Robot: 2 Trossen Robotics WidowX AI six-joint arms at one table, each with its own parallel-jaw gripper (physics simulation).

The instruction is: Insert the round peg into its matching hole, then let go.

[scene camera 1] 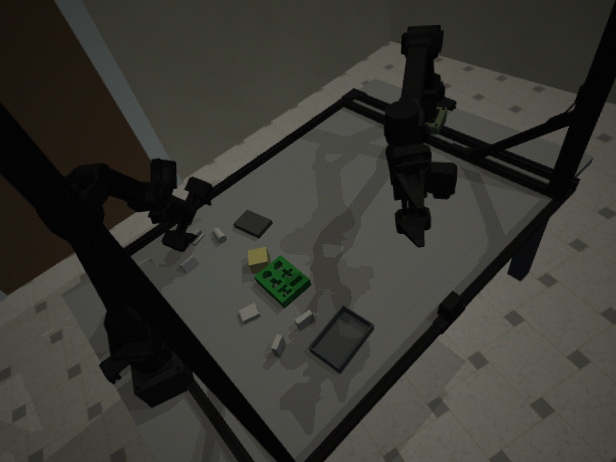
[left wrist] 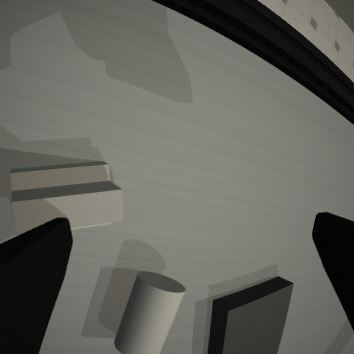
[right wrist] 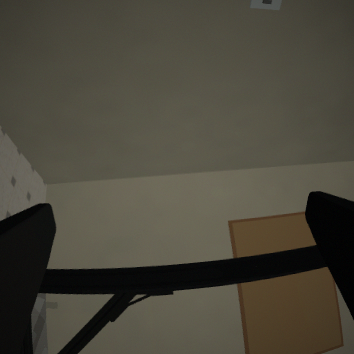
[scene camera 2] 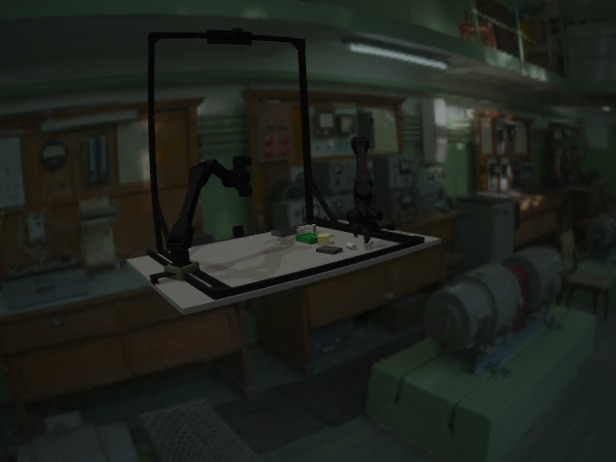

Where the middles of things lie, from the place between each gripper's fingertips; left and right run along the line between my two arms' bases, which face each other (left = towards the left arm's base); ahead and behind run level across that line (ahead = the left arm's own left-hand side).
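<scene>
From my left hand, I find the dark flat block (left wrist: 257, 312) 10 cm behind, 9 cm to the right and 4 cm below. The dark tray (scene camera 1: 339, 341) is 51 cm behind that same left hand, 3 cm to the left of it and 3 cm below it, while the green hole board (scene camera 1: 294, 286) sits 30 cm behind my left hand and 3 cm below it.
My right gripper is 100 mm short of the dark tray, 130 mm to the right of it and 290 mm above it. Measured from my right hand, the dark flat block is 510 mm ahead, 20 mm to the left and 300 mm below, and the green hole board is 310 mm ahead, 100 mm to the left and 290 mm below.
</scene>
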